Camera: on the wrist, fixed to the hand. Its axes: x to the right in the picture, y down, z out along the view.
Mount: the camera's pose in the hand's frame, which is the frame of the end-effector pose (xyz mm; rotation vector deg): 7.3 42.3 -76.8 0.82 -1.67 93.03
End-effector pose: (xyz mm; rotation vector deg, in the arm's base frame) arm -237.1 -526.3 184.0 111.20 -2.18 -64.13
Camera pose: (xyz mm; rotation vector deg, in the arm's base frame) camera -162.3 -504.5 224.9 68.80 -77.02 -0.48
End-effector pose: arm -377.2 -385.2 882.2 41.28 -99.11 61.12
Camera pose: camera -383.4 -297.6 887.9 54.21 126.44 -115.74
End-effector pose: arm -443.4 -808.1 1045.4 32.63 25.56 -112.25
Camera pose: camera -392.9 -790.3 975.6 33.83 -6.53 -23.15
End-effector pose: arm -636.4 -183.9 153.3 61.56 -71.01 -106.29
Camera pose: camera -568.2 -235.3 174.4 -8.60 -79.72 -31.87
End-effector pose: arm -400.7 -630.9 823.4 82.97 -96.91 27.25
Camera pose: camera -413.7 -567.6 883.1 -14.40 -147.03 71.47
